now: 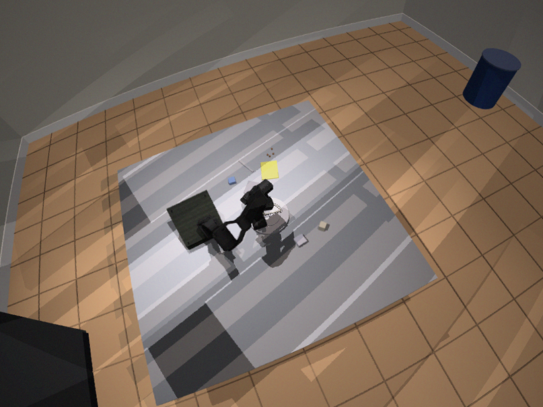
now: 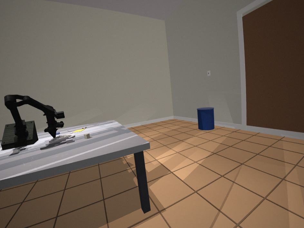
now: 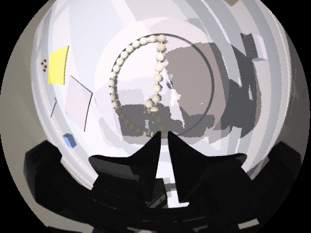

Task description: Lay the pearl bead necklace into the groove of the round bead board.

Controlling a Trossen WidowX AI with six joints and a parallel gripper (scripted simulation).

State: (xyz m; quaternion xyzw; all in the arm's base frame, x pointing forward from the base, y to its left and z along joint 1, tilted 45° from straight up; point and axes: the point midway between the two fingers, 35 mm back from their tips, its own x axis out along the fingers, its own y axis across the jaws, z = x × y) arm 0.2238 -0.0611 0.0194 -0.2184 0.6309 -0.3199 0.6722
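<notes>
Right now my gripper tip is 6 cm short of the round bead board and 1 cm above it. Round my gripper tip: grey card: 7 cm ahead, 17 cm to the left, 2 cm below; then blue block: 2 cm behind, 28 cm to the left, 1 cm below; then white block: 13 cm ahead, 20 cm to the right, 1 cm below.
</notes>
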